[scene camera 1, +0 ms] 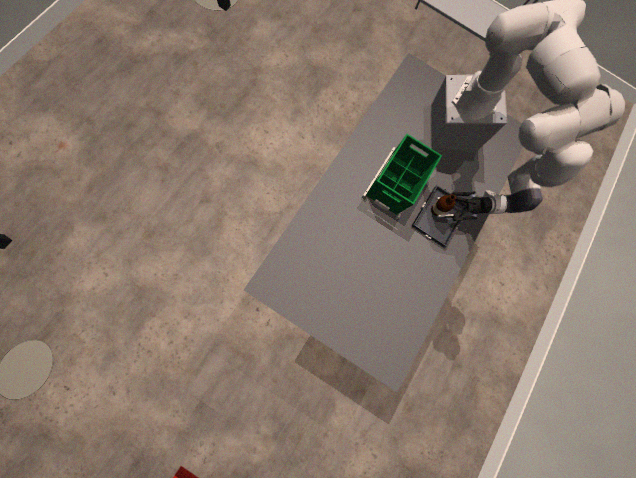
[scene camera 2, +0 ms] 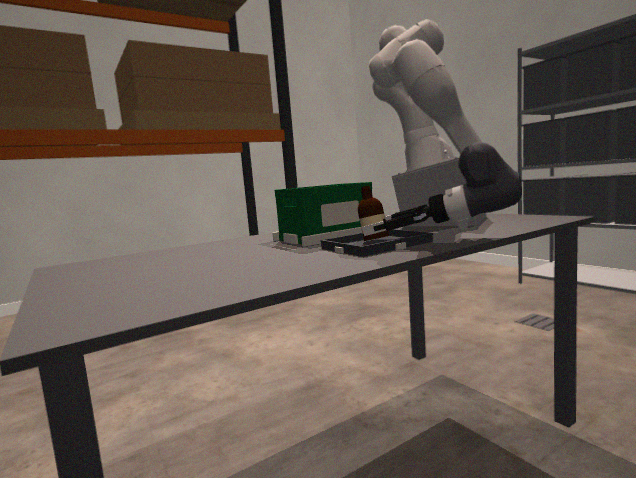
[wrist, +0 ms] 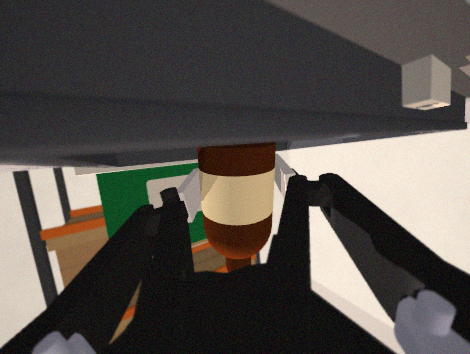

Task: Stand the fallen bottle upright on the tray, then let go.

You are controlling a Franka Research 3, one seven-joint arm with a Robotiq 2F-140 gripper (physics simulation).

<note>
The pictures show: my gripper and a brown bottle.
My gripper is seen too in scene camera 1 and in the wrist view.
</note>
